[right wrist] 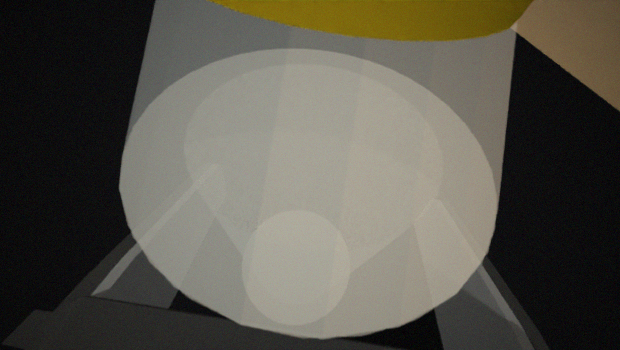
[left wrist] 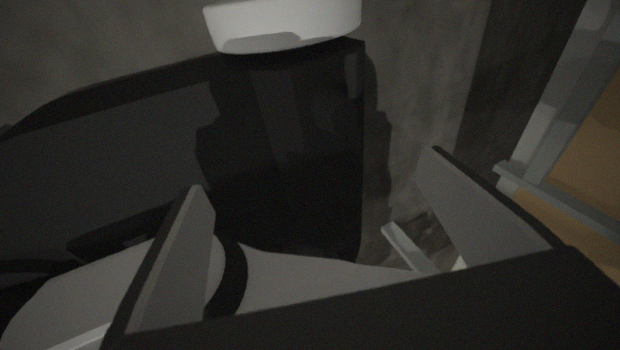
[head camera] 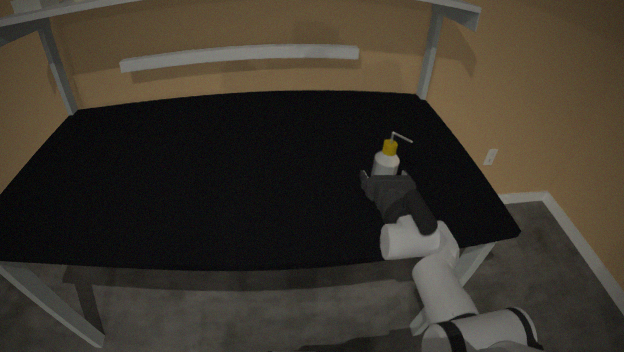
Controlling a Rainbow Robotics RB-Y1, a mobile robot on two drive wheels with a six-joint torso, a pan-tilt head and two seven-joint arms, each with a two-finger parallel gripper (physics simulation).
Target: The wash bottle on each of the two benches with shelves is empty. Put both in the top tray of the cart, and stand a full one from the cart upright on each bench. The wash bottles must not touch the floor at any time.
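Places are measured from the robot's base along level axes (x ahead, y left, z up), in metres.
Pixels of known places: left gripper, between the fingertips: (left wrist: 316,180); right gripper, between the fingertips: (right wrist: 322,194) (head camera: 382,173).
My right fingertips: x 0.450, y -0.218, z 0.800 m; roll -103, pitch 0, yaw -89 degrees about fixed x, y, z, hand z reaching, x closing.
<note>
Behind a point stands the place of what it marks.
A translucent white wash bottle (head camera: 386,162) @[z 0.870, x 0.403, y -0.202 m] (right wrist: 310,110) with a yellow cap and bent spout stands upright on the black bench (head camera: 225,175) @[z 0.763, x 0.476, y 0.174 m], towards the right in the head view. My right gripper (head camera: 384,175) @[z 0.800, x 0.450, y -0.218 m] (right wrist: 325,185) @[z 0.800, x 0.450, y -0.218 m] is open, with its fingers on either side of the bottle's body; in the right wrist view they show through the bottle, and contact cannot be made out. My left gripper (left wrist: 316,180) @[z 0.375, x -0.085, y 0.224 m] is open and empty, away from the bench top, beside my dark base. The cart and the other bench cannot be made out in these views.
Grey posts (head camera: 429,65) @[z 0.921, x 0.973, y -0.520 m] at the bench's back corners carry a shelf (head camera: 90,6) @[z 1.209, x 0.630, y 0.554 m]. A pale rail (head camera: 240,53) @[z 0.939, x 0.925, y 0.196 m] runs along the tan wall (head camera: 550,100) @[z 0.807, x 1.108, y -1.409 m] behind. Grey floor (head camera: 240,315) @[z 0.001, x 0.424, y 0.229 m] shows in front of the bench. Grey bars (left wrist: 560,197) @[z 0.262, x 0.949, y -0.470 m] show at the right of the left wrist view.
</note>
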